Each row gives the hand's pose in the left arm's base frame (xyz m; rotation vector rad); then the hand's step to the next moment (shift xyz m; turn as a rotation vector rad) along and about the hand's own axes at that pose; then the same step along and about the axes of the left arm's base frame.
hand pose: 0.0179 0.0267 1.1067 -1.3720 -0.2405 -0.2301
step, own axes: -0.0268 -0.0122 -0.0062 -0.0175 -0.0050 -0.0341
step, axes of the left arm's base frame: -0.0290 -0.0077 0.0022 -0.0170 -0.0341 -0.0068
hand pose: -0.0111 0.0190 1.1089 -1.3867 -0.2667 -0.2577
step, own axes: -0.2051 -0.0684 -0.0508 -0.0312 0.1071 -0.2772
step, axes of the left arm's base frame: -0.2143 -0.0567 -0.0133 0.0157 -0.2550 -0.1550
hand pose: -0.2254 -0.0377 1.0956 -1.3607 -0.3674 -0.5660
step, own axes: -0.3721 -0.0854 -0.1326 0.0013 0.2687 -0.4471
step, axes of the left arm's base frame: -0.3617 -0.0771 -0.1629 0.1228 -0.4096 -0.2988
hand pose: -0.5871 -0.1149 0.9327 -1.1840 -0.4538 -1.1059
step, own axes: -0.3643 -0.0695 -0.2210 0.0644 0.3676 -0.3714
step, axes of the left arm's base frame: -0.2743 -0.0349 -0.3315 0.2545 -0.3726 -0.2712
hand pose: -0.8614 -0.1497 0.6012 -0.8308 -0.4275 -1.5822
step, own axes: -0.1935 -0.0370 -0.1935 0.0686 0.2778 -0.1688
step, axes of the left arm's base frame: -0.0864 0.0089 -0.2621 0.2222 -0.2184 -0.1154
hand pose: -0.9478 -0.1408 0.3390 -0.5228 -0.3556 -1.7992
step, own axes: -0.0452 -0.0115 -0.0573 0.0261 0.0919 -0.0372
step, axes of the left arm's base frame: -0.0103 0.0122 -0.0721 0.0758 -0.0659 -0.0205
